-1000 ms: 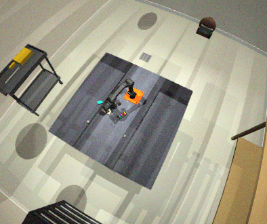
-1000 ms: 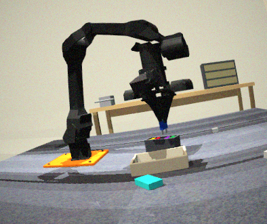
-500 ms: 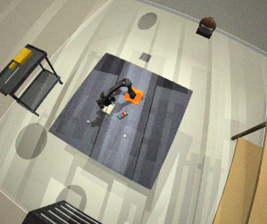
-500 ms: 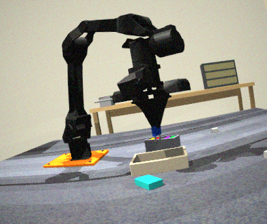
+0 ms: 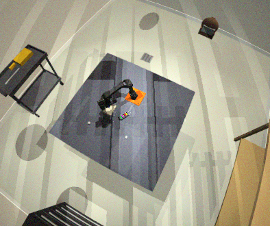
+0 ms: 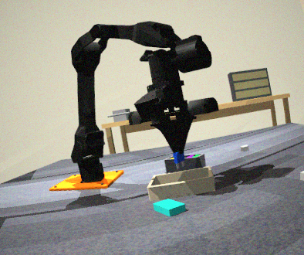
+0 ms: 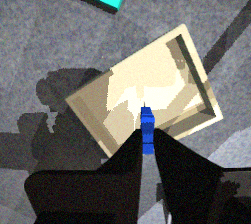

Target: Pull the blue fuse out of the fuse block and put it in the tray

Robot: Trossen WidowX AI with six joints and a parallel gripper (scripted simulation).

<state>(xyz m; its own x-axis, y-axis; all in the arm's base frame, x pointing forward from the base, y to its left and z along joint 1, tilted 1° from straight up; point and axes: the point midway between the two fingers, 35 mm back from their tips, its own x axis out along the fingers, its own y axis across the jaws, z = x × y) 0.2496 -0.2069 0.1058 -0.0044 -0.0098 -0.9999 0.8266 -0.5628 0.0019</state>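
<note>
Now: gripper tip 1 cm above the blue fuse. Round my gripper tip: green fuse (17 cm to the left, 5 cm below, 5 cm ahead); then purple fuse (18 cm to the left, 5 cm below, 4 cm ahead); then tray (8 cm below).
</note>
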